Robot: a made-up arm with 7 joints.
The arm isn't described. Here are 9 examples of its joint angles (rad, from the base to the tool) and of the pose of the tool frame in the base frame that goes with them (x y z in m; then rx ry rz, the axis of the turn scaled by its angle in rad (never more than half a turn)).
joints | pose
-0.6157 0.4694 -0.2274 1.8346 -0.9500 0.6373 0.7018 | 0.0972 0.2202 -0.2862 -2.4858 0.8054 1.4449
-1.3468 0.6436 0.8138 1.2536 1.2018 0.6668 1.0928 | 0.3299 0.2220 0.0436 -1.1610 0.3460 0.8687
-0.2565 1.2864 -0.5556 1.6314 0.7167 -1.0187 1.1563 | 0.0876 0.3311 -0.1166 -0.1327 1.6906 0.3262
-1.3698 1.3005 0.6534 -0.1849 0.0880 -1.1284 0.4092 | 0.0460 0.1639 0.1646 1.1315 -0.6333 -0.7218
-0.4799 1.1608 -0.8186 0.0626 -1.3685 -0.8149 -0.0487 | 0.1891 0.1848 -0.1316 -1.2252 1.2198 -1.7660
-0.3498 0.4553 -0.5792 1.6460 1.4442 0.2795 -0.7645 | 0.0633 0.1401 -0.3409 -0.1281 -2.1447 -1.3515
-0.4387 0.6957 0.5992 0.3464 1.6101 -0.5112 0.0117 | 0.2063 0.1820 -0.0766 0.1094 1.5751 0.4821
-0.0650 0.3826 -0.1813 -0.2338 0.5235 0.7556 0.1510 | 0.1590 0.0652 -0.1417 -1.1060 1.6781 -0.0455
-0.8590 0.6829 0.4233 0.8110 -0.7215 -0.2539 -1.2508 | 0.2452 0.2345 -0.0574 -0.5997 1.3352 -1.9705
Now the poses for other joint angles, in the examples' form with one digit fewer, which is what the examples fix.
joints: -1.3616 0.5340 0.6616 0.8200 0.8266 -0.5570 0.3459
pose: 0.285 0.152 0.100 -0.567 0.400 -0.691
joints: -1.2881 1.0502 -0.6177 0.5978 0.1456 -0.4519 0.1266
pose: 0.300 0.106 0.084 0.055 1.227 -0.610
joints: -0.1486 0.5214 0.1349 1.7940 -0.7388 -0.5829 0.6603
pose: -0.048 0.244 -0.255 -1.869 0.358 0.836
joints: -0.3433 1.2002 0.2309 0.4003 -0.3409 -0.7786 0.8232
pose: 0.155 0.264 0.012 -0.549 0.189 -0.771
